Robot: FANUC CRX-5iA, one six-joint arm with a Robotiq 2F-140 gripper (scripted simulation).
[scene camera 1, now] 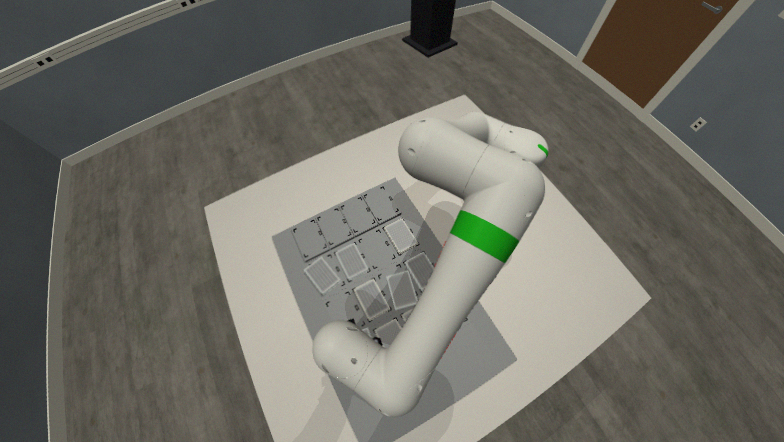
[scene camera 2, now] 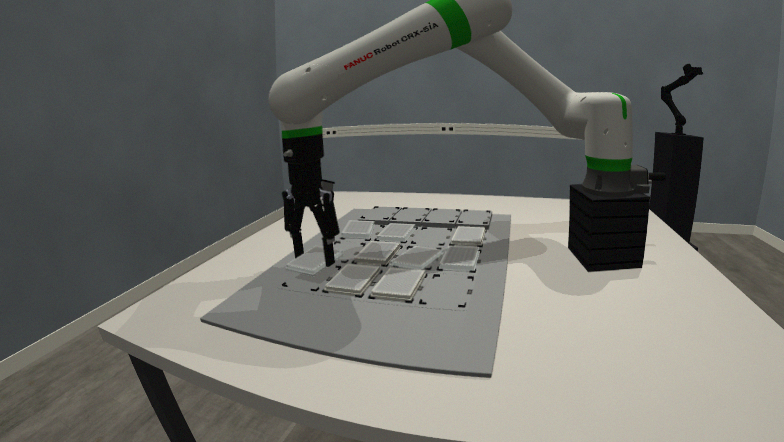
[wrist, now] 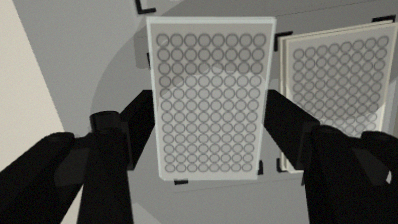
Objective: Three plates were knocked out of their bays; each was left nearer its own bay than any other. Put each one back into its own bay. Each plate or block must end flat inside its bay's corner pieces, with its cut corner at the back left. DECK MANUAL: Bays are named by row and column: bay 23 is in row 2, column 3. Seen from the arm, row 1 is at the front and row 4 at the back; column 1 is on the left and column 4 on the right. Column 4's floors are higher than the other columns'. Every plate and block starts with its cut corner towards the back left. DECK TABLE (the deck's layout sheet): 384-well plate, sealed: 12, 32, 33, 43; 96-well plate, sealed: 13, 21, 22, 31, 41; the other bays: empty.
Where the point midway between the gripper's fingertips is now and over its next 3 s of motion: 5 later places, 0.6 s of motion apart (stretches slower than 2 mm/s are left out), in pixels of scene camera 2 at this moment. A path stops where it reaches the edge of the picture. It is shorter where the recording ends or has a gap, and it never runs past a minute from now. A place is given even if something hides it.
My gripper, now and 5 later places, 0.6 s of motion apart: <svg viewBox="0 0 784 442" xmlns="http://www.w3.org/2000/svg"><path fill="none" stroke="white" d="M314 261L313 257L309 260L310 268L311 270L311 272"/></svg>
